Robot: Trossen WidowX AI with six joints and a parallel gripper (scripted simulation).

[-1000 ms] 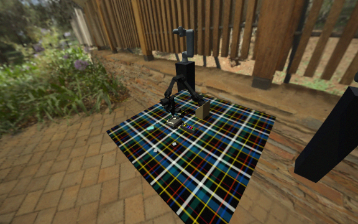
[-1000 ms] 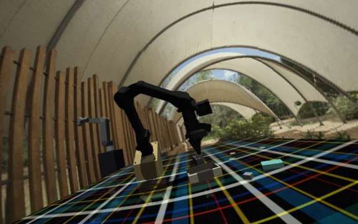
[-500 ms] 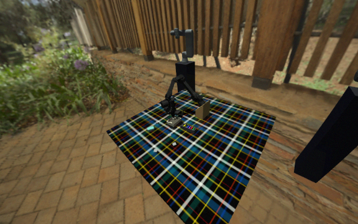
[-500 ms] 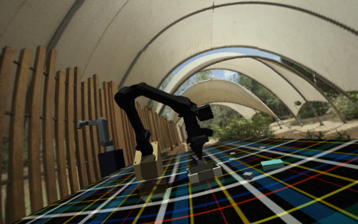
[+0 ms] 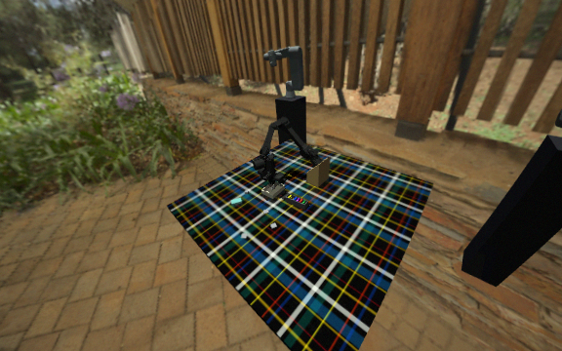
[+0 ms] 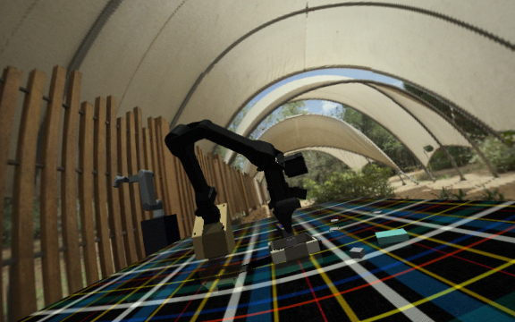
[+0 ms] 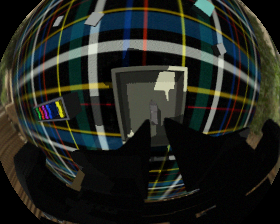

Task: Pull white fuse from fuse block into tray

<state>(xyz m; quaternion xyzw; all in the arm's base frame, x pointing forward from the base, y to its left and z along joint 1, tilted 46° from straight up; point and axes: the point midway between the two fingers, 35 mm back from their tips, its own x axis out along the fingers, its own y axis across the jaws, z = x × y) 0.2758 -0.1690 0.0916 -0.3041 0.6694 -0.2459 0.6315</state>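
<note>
My gripper tip is 30 mm above the white fuse. From my gripper tip the other things lie so: cream tray: 50 mm below; teal block: 230 mm ahead, 110 mm to the right, 50 mm below.
</note>
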